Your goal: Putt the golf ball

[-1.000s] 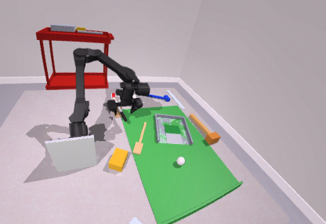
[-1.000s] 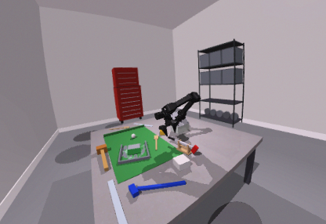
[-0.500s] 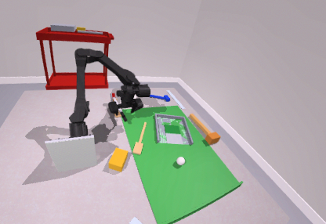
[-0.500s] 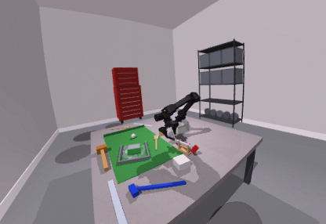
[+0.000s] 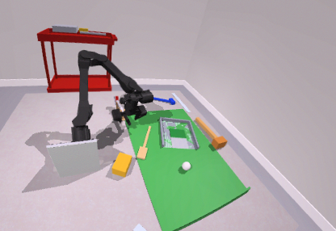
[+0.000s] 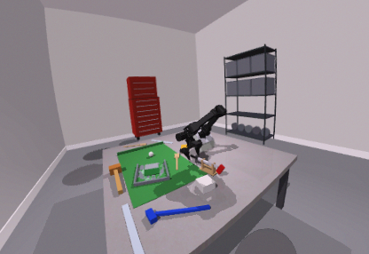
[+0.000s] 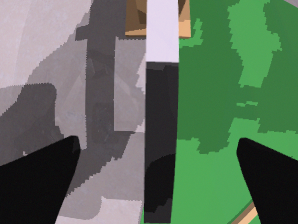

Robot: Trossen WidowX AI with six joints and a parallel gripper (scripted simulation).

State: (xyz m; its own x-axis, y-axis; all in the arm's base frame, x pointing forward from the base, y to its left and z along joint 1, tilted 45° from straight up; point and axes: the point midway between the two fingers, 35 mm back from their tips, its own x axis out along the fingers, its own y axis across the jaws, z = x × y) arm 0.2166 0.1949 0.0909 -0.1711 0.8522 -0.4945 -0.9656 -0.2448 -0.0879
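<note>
Right now the yellow block is 27 cm to the right of my gripper tip, 6 cm behind it and 3 cm below it. From my gripper tip the other things lie so: wooden stand (13 cm to the left, 3 cm behind, 2 cm below); green mat (26 cm ahead, 20 cm to the right, 5 cm below); white block (24 cm to the left, 8 cm ahead, 3 cm below).
</note>
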